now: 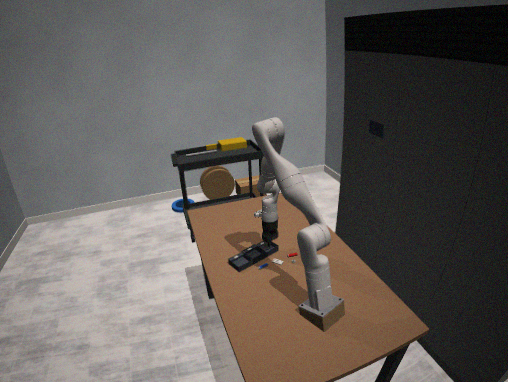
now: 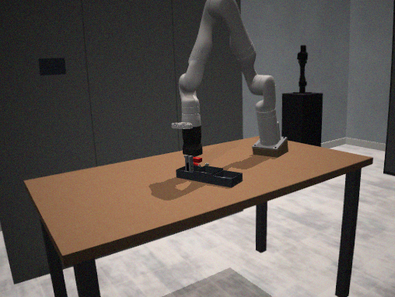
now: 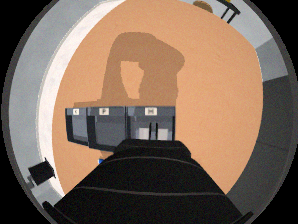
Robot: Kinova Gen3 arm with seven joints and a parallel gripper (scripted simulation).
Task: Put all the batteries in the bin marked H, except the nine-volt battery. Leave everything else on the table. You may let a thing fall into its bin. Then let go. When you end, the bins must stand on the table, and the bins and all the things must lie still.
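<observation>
My gripper is now 80 mm to the right of the long bin, 40 mm past it and 20 mm above it. The rest, counted from my hand: blue battery: 130 mm behind, 60 mm to the left, 30 mm below; red piece: 100 mm to the right, 90 mm behind, 30 mm below; white piece: 110 mm behind, 30 mm below, 20 mm to the right.
</observation>
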